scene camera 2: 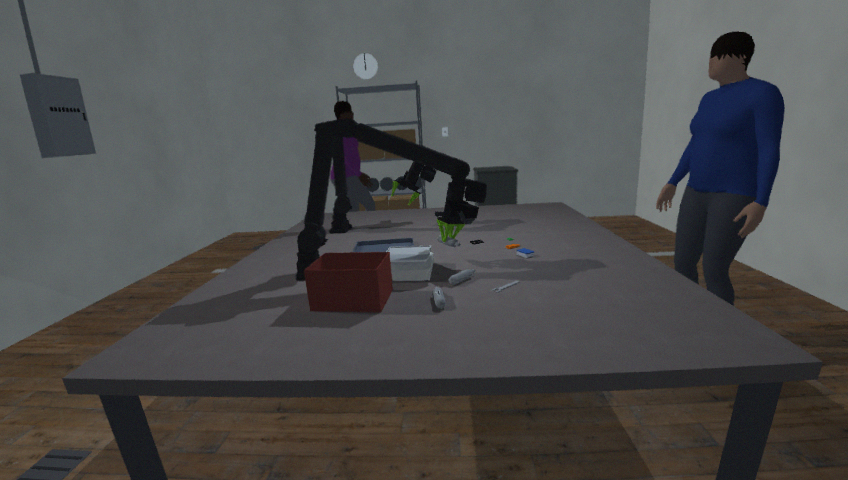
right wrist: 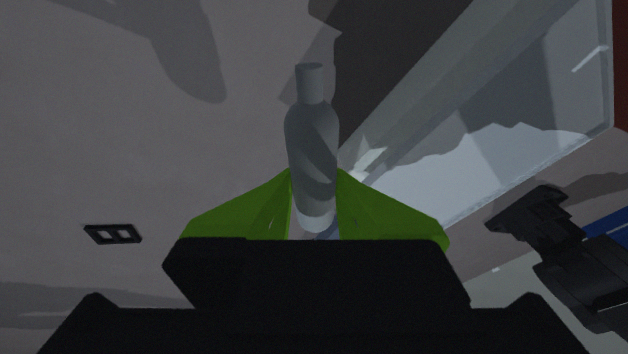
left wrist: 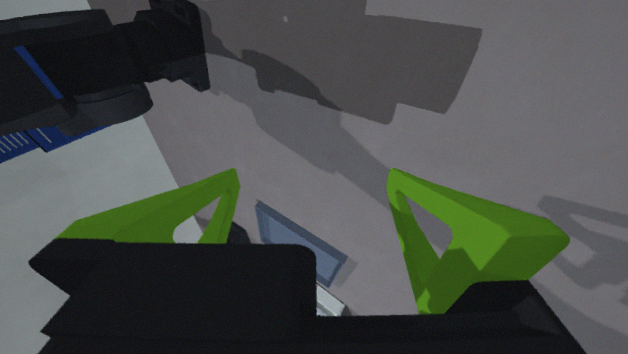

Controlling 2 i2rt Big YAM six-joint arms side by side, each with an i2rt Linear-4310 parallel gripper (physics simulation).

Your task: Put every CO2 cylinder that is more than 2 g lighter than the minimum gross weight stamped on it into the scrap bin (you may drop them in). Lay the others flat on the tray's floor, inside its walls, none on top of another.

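Where they show: left gripper, fingertip midpoint: [scene camera 2: 400, 200] [left wrist: 313, 176]; right gripper, fingertip midpoint: [scene camera 2: 447, 241] [right wrist: 313, 176]; left arm's base at its link origin: [scene camera 2: 341, 230] [left wrist: 185, 42]; right arm's base at its link origin: [right wrist: 520, 208] [left wrist: 240, 232].
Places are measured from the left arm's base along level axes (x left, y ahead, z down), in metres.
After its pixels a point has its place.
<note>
My right gripper [scene camera 2: 449, 238] {x -0.534, y 0.559, z -0.079 m} [right wrist: 313, 176] {x -0.534, y 0.559, z -0.079 m} is shut on a grey cylinder [scene camera 2: 449, 242] {x -0.566, y 0.567, z -0.085 m} [right wrist: 312, 130] {x -0.566, y 0.587, z -0.095 m}, its neck pointing up in the right wrist view; I cannot tell whether it is clear of the table. Two more grey cylinders [scene camera 2: 462, 277] {x -0.722, y 0.609, z -0.018 m} [scene camera 2: 438, 298] {x -0.895, y 0.546, z -0.028 m} lie on the table in scene camera 2. A red bin [scene camera 2: 348, 285] {x -0.914, y 0.313, z -0.077 m} [right wrist: 620, 75] {x -0.763, y 0.306, z -0.009 m} stands at their left. The shallow blue-grey tray [scene camera 2: 383, 242] {x -0.276, y 0.274, z -0.009 m} [left wrist: 280, 236] {x -0.391, y 0.241, z -0.003 m} lies behind a white, open container [scene camera 2: 413, 270] {x -0.705, y 0.457, z -0.038 m} [left wrist: 329, 301] {x -0.526, y 0.461, z -0.022 m} [right wrist: 500, 165] {x -0.620, y 0.398, z -0.062 m}. My left gripper [scene camera 2: 402, 198] {x 0.061, y 0.303, z -0.127 m} [left wrist: 313, 176] {x 0.061, y 0.303, z -0.127 m} is open, empty and high above the table. No stamped weights are readable.
A wrench [scene camera 2: 505, 286] {x -0.763, y 0.735, z -0.003 m} lies right of the cylinders. A blue-and-white block [scene camera 2: 524, 252] {x -0.490, y 0.832, z -0.018 m}, an orange item [scene camera 2: 512, 246] {x -0.377, y 0.804, z -0.007 m}, a small green item [scene camera 2: 509, 239] {x -0.268, y 0.805, z -0.004 m} and a flat black piece [scene camera 2: 476, 241] {x -0.288, y 0.668, z -0.005 m} [right wrist: 112, 234] {x -0.291, y 0.670, z -0.005 m} lie farther back. A person in blue [scene camera 2: 734, 139] stands at the right.
</note>
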